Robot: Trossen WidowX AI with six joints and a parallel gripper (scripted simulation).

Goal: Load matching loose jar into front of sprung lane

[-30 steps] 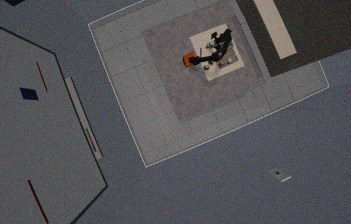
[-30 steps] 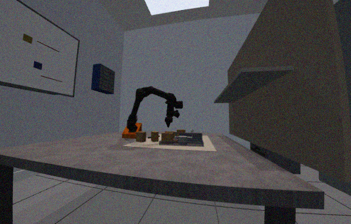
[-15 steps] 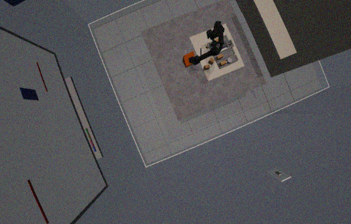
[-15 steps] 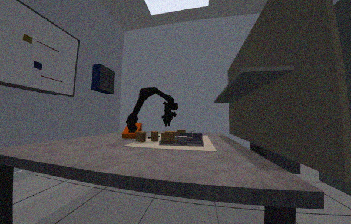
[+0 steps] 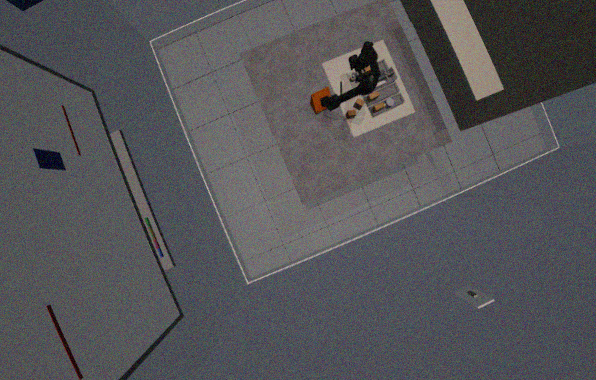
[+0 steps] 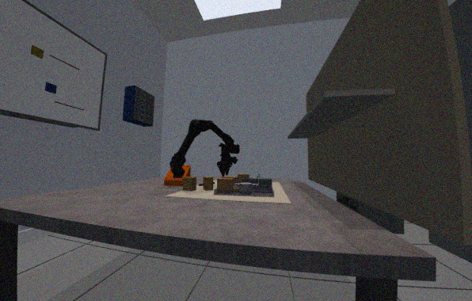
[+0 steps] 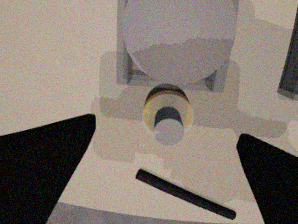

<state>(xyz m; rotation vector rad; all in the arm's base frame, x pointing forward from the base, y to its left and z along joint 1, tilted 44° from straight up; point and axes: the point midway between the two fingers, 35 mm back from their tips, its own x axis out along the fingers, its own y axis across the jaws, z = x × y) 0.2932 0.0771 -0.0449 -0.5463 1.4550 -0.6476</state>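
My gripper tip is 150 mm short of the pusher plate, 100 mm to the left of it and 10 mm above it.
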